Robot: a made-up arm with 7 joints. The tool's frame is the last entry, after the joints.
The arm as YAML. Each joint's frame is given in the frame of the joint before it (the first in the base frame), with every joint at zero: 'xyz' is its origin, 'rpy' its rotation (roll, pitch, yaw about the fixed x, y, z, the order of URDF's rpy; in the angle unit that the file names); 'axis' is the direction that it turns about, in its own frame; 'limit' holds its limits. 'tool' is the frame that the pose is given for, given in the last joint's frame.
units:
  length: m
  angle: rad
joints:
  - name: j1
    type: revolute
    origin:
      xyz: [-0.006, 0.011, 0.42]
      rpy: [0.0, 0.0, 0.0]
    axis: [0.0, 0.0, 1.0]
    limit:
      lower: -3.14
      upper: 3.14
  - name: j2
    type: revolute
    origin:
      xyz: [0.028, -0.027, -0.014]
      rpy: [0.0, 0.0, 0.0]
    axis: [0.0, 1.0, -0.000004]
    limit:
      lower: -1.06
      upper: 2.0
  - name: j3
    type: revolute
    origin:
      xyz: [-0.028, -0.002, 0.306]
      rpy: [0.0, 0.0, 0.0]
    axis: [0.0, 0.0, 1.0]
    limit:
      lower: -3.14
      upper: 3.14
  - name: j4
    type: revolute
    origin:
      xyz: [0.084, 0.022, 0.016]
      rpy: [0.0, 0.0, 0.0]
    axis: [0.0, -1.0, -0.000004]
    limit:
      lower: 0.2
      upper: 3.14
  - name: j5
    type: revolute
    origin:
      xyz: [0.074, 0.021, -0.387]
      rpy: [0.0, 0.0, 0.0]
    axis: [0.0, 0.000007, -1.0]
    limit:
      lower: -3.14
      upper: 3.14
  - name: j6
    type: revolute
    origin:
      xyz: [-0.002, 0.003, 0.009]
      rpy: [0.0, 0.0, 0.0]
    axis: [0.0, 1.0, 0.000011]
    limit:
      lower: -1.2
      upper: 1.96
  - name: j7
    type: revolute
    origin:
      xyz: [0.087, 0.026, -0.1]
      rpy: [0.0, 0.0, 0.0]
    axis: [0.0, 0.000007, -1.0]
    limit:
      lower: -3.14
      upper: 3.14
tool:
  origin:
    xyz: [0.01, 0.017, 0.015]
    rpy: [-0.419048, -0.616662, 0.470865]
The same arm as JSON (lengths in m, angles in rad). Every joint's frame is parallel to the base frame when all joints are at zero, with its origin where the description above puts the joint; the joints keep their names.
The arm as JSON. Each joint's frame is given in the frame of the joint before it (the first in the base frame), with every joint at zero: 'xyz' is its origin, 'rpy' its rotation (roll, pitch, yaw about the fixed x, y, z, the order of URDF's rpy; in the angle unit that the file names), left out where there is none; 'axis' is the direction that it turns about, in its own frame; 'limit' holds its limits. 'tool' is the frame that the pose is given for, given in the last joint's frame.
{
  "units": {
    "length": "m",
    "angle": "rad"
  },
  "joints": [
    {
      "name": "j1",
      "type": "revolute",
      "origin": {
        "xyz": [
          -0.006,
          0.011,
          0.42
        ]
      },
      "axis": [
        0.0,
        0.0,
        1.0
      ],
      "limit": {
        "lower": -3.14,
        "upper": 3.14
      }
    },
    {
      "name": "j2",
      "type": "revolute",
      "origin": {
        "xyz": [
          0.028,
          -0.027,
          -0.014
        ]
      },
      "axis": [
        0.0,
        1.0,
        0.0
      ],
      "limit": {
        "lower": -1.06,
        "upper": 2.0
      }
    },
    {
      "name": "j3",
      "type": "revolute",
      "origin": {
        "xyz": [
          -0.028,
          -0.002,
          0.306
        ]
      },
      "axis": [
        0.0,
        0.0,
        1.0
      ],
      "limit": {
        "lower": -3.14,
        "upper": 3.14
      }
    },
    {
      "name": "j4",
      "type": "revolute",
      "origin": {
        "xyz": [
          0.084,
          0.022,
          0.016
        ]
      },
      "axis": [
        0.0,
        -1.0,
        0.0
      ],
      "limit": {
        "lower": 0.2,
        "upper": 3.14
      }
    },
    {
      "name": "j5",
      "type": "revolute",
      "origin": {
        "xyz": [
          0.074,
          0.021,
          -0.387
        ]
      },
      "axis": [
        0.0,
        0.0,
        -1.0
      ],
      "limit": {
        "lower": -3.14,
        "upper": 3.14
      }
    },
    {
      "name": "j6",
      "type": "revolute",
      "origin": {
        "xyz": [
          -0.002,
          0.003,
          0.009
        ]
      },
      "axis": [
        0.0,
        1.0,
        0.0
      ],
      "limit": {
        "lower": -1.2,
        "upper": 1.96
      }
    },
    {
      "name": "j7",
      "type": "revolute",
      "origin": {
        "xyz": [
          0.087,
          0.026,
          -0.1
        ]
      },
      "axis": [
        0.0,
        0.0,
        -1.0
      ],
      "limit": {
        "lower": -3.14,
        "upper": 3.14
      }
    }
  ],
  "tool": {
    "origin": {
      "xyz": [
        0.01,
        0.017,
        0.015
      ],
      "rpy": [
        -0.419,
        -0.6167,
        0.4709
      ]
    }
  }
}

